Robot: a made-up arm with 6 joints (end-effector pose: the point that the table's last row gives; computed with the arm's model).
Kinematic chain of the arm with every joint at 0, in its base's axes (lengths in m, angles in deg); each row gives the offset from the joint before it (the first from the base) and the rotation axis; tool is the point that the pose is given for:
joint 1: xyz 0 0 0.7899 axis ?
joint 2: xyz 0.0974 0 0 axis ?
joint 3: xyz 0 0 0.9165 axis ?
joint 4: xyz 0 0 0.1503 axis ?
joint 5: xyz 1.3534 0 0 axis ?
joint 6: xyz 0.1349 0 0 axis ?
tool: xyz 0 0 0
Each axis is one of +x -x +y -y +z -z.
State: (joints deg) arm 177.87 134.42 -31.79 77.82 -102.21 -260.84
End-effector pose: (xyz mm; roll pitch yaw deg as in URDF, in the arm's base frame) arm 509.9 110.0 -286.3 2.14 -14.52 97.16
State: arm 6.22 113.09 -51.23 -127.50 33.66 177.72
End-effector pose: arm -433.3 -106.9 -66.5 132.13 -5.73 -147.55
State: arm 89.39 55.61 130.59 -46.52 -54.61 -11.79
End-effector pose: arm -67.5 1153.4 2709.5 23.71 -24.45 129.92
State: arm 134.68 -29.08 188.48 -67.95 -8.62 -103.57
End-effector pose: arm 999.0 -1036.8 571.4 -14.12 33.92 -54.96
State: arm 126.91 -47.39 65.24 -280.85 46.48 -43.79
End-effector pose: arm 697.5 -1088.6 2680.4 -163.93 -35.67 -114.33
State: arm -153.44 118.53 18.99 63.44 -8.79 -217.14
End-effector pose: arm -719.6 -339.1 -1137.4 3.64 74.42 57.15
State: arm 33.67 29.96 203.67 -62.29 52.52 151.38
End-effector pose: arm -691.2 -574.3 1542.3 95.92 17.46 -98.90
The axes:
joint 1: +z
joint 2: +y
joint 3: -y
joint 4: -x
joint 5: -y
joint 6: -x

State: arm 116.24 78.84 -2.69 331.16 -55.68 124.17
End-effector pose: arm -605.0 1105.7 -438.8 50.38 41.62 -95.96
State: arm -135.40 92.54 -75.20 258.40 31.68 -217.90
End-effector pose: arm 231.0 325.2 304.6 144.13 4.45 75.66
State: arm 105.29 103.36 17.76 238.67 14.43 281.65
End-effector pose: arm -298.1 1199.2 -891.4 95.69 77.30 0.83
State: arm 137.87 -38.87 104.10 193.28 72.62 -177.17
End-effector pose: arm 1210.5 -1055.0 2322.8 25.33 -67.13 103.53
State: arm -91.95 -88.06 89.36 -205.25 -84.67 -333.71
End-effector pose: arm 17.4 2196.0 610.9 46.90 63.57 160.62
